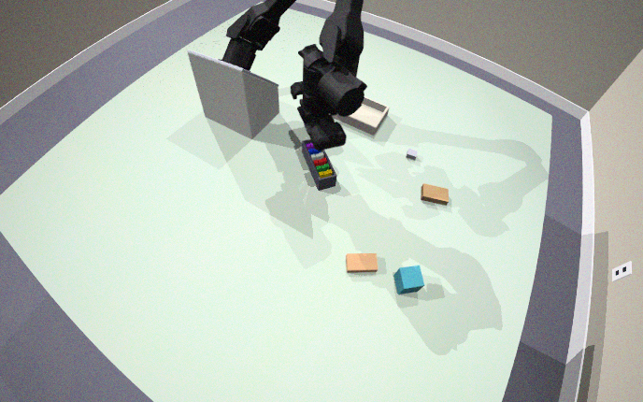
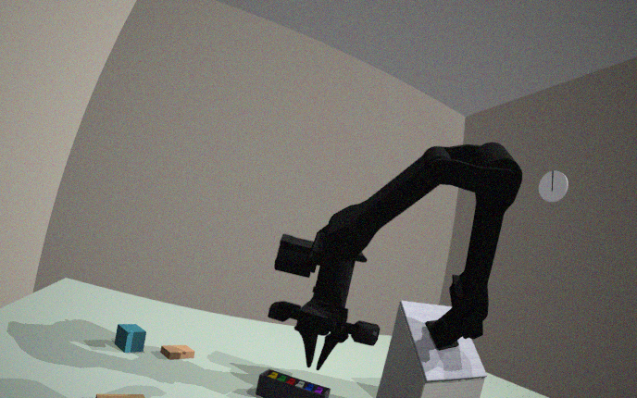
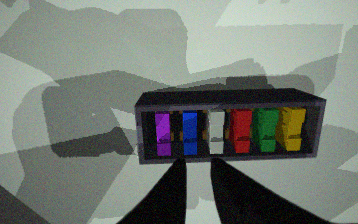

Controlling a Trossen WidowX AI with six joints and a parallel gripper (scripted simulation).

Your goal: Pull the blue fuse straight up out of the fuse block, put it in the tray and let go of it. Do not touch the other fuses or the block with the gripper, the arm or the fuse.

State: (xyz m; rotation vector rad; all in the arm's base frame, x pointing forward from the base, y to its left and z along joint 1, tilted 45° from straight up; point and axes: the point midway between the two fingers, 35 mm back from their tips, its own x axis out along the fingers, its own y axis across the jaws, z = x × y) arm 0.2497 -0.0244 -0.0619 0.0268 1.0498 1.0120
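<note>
The blue fuse is 50 mm below my gripper tip. The rest, counted from my gripper tip: white fuse: 50 mm below, 10 mm to the right, 10 mm ahead; then purple fuse: 50 mm below, 20 mm to the left, 10 mm behind; then red fuse: 50 mm below, 30 mm ahead, 20 mm to the right.
</note>
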